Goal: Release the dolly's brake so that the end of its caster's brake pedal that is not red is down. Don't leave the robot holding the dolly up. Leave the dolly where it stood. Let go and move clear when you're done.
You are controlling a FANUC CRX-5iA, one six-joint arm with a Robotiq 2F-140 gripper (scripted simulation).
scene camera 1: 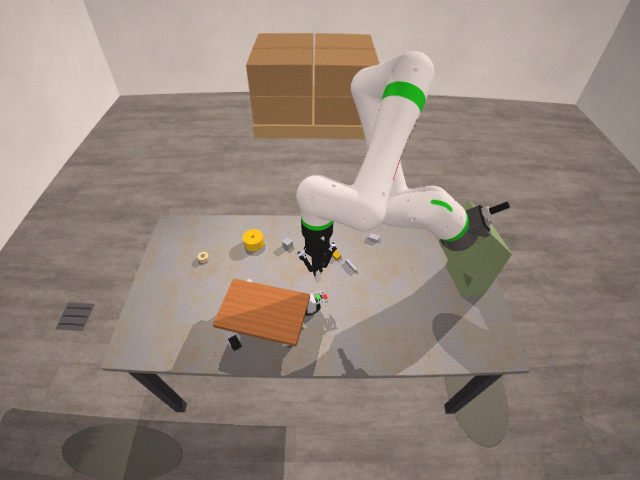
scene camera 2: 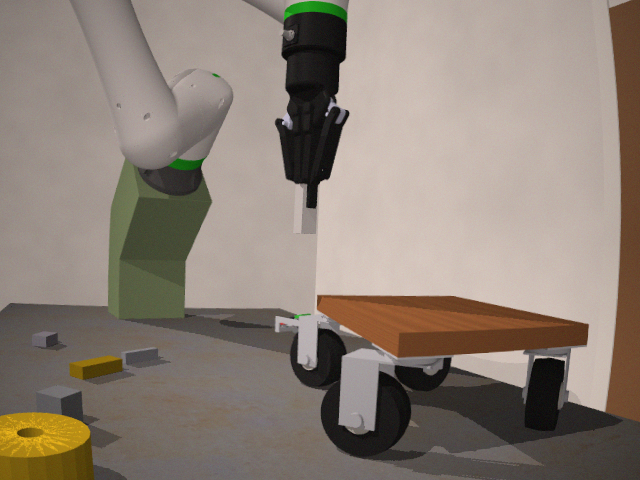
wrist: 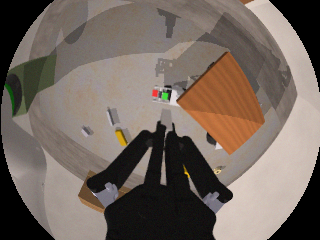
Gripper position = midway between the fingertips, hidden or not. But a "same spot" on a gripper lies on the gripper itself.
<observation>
My gripper shows in scene camera 1, in scene camera 2 and in the wrist view [165, 115]. The same spot on my gripper: [scene camera 2: 312, 162] is [scene camera 1: 312, 263].
</observation>
